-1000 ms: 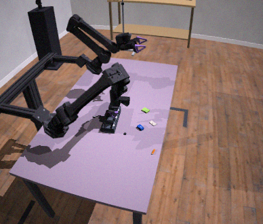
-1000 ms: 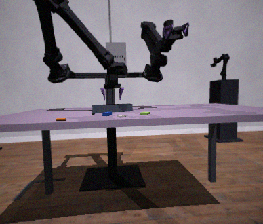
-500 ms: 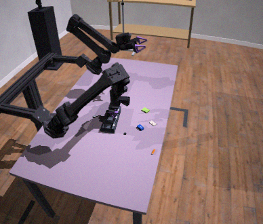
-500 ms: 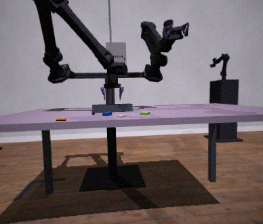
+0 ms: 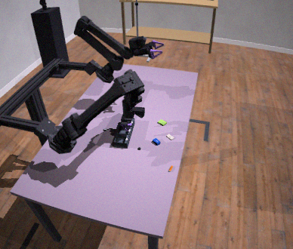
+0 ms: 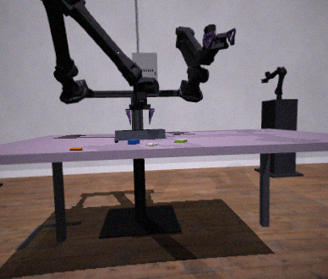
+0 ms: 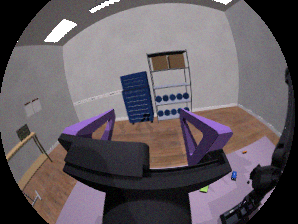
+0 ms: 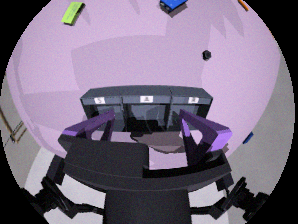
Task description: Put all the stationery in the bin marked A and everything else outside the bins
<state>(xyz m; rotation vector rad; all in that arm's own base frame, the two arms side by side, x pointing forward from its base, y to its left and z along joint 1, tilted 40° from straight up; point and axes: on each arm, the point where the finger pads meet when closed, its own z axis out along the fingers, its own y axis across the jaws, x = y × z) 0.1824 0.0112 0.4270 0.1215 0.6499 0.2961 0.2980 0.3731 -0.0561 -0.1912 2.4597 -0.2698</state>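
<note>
Now: right hand 20 cm short of the green item, 16 cm to the right of it and 8 cm above it. Also, from my right hand: dark bin: 3 cm behind, 6 cm below; then black item: 9 cm ahead, 12 cm to the right, 8 cm below; then blue item: 18 cm ahead, 3 cm to the right, 7 cm below.
</note>
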